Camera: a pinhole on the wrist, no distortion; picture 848 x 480 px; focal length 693.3 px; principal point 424.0 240.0 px. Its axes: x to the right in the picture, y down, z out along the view. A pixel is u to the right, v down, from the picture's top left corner.
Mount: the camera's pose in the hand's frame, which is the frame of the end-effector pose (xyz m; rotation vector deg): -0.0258 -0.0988 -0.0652 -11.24 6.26 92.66
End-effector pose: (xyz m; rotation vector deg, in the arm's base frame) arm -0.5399 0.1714 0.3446 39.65 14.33 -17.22
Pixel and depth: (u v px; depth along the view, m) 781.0 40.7 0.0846
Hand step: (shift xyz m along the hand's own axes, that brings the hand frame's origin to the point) -0.0086 -0.0386 0.0105
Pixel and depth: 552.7 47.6 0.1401
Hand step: 0.0034 -0.0444 0.0690
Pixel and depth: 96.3 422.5 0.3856
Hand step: -0.1415 -0.2098 0.3428
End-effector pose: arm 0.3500 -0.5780 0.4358 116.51 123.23 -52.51
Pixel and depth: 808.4 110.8 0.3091
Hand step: 0.0052 0.1313 0.2074
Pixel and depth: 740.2 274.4 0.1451
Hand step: -0.0447 -0.0067 0.0638
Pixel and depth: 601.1 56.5 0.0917
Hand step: -0.0082 -0.0570 0.0213
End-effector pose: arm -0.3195 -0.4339 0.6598 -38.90 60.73 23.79
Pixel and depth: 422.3 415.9 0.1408
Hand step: -0.0698 -0.0744 0.0711
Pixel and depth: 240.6 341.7 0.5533
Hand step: -0.1329 -0.1416 0.5012
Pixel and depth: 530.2 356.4 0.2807
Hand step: -0.0915 -0.0059 0.1992
